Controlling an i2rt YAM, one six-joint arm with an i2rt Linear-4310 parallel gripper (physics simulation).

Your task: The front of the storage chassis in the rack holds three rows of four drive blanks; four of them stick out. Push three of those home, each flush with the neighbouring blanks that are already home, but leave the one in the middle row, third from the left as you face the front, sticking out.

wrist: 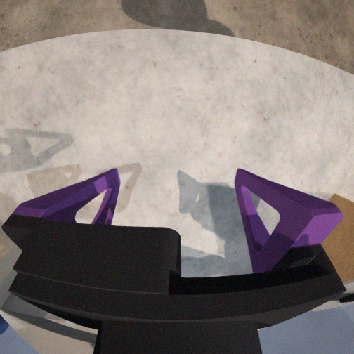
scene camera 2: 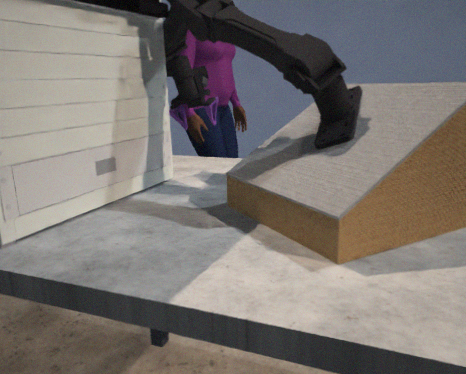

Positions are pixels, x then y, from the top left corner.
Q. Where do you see a rack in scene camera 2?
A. At 70,158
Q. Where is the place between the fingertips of my gripper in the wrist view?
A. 177,174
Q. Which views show my gripper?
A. The wrist view and scene camera 2: all of them.
